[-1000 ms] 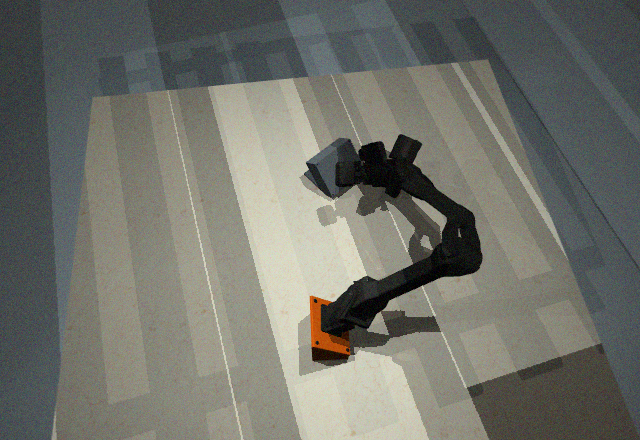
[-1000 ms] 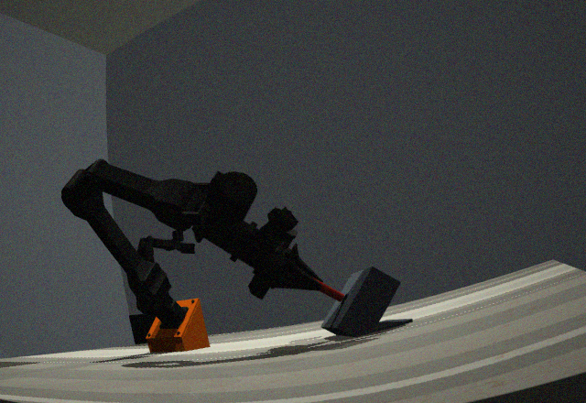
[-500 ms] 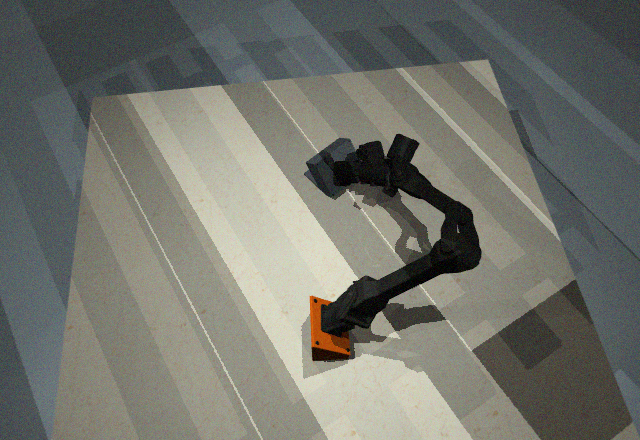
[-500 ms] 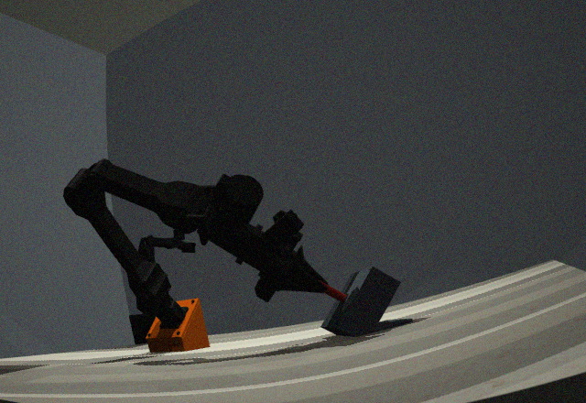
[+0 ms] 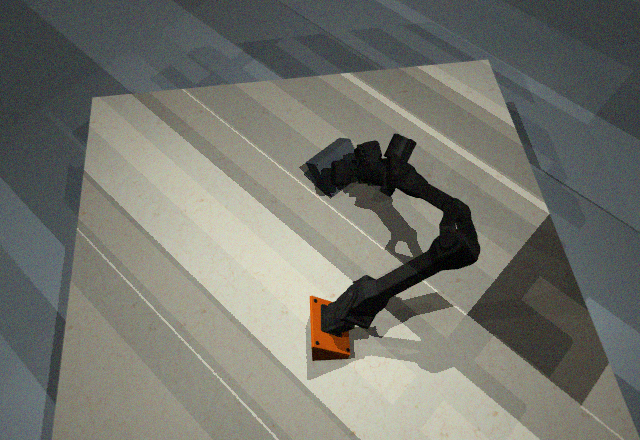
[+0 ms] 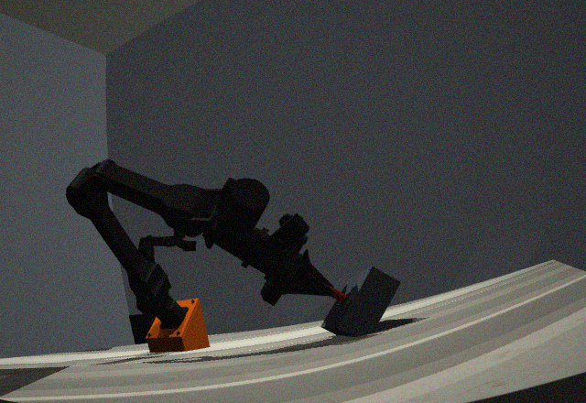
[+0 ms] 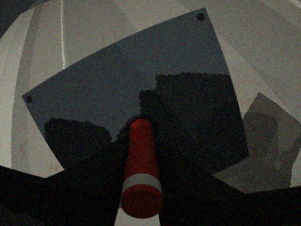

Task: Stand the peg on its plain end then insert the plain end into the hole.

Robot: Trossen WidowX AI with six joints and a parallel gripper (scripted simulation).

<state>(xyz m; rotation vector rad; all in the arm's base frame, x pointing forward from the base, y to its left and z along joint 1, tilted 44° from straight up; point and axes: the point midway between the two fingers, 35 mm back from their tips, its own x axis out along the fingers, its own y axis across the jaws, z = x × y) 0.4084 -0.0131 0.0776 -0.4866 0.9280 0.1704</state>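
Now: the grey sloped panel 40 mm below my gripper tip, 30 mm to the left of it and 30 mm ahead of it. Round my gripper tip: peg (10 mm to the right, 10 mm behind, 10 mm above); thin foot plate (80 mm below, 40 mm to the left, 40 mm ahead).
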